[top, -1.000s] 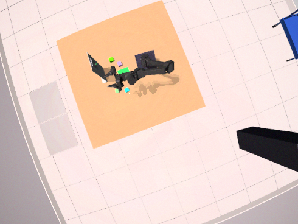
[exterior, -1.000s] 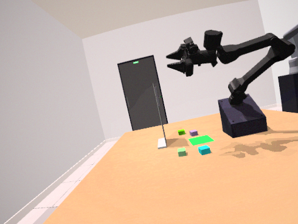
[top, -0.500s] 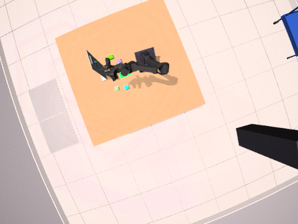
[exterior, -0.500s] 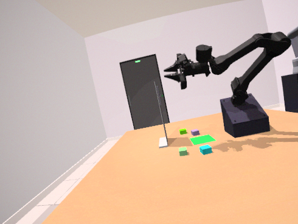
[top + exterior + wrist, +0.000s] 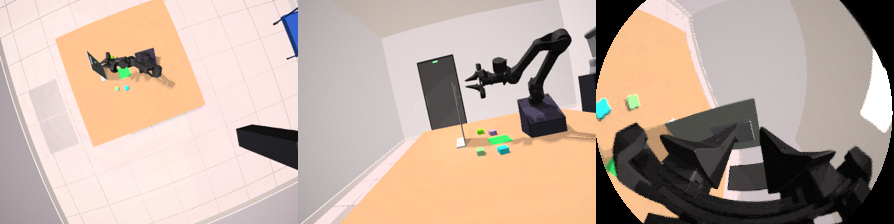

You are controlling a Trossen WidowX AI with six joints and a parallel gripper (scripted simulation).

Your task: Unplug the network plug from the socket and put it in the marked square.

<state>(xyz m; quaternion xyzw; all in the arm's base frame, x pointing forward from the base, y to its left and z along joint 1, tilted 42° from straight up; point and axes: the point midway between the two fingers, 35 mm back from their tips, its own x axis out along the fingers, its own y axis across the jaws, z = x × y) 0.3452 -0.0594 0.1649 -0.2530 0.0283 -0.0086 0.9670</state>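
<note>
The plug lies 6 cm ahead of my gripper tip, 6 cm to the right of it and 6 cm below it. Round my gripper tip: upright panel 8 cm ahead, 6 cm to the right, 18 cm below; green marked square 13 cm behind, 1 cm to the right, 35 cm below; light green cube 2 cm behind, 15 cm to the left, 34 cm below.
</note>
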